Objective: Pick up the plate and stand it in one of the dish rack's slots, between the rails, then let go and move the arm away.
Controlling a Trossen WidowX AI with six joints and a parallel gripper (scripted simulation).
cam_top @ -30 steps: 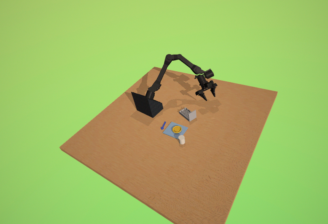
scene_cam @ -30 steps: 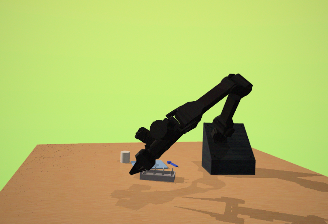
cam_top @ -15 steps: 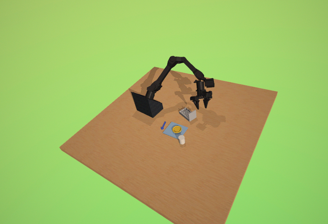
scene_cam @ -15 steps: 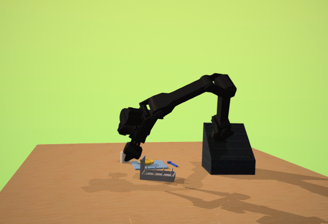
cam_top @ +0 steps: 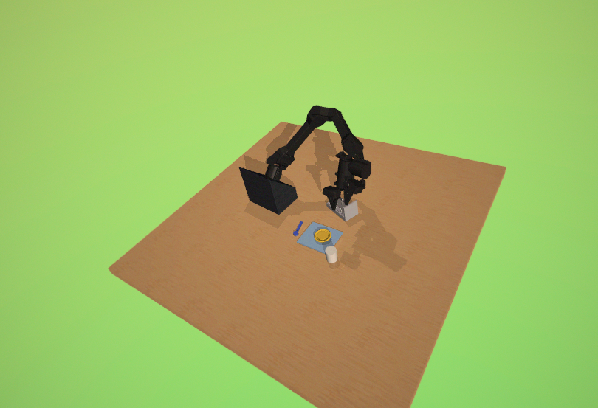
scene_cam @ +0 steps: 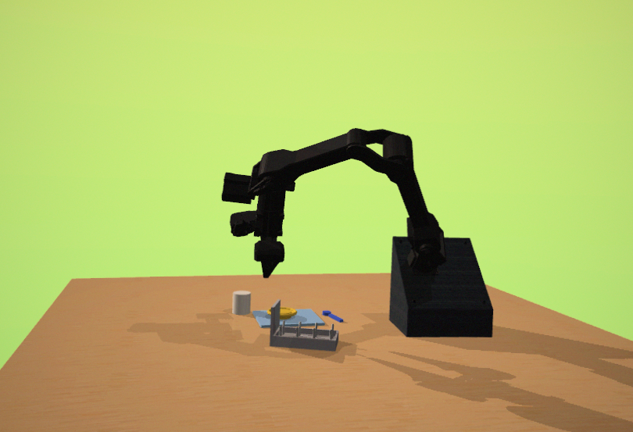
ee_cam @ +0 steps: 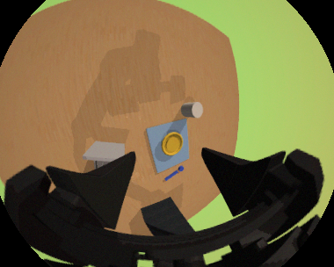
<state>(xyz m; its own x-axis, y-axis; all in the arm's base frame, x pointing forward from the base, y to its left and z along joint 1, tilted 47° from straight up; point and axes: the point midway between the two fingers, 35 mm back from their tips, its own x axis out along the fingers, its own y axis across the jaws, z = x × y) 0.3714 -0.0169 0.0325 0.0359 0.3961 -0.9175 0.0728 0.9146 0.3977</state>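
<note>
Right now the yellow plate is 120 mm below my gripper tip, 70 mm to the right of it and 50 mm behind it. From my gripper tip the other things lie so: white cup: 140 mm to the right, 110 mm below, 40 mm ahead; then light blue mat: 140 mm below, 80 mm to the right, 70 mm behind; then grey dish rack: 120 mm below, 110 mm to the left, 80 mm behind.
</note>
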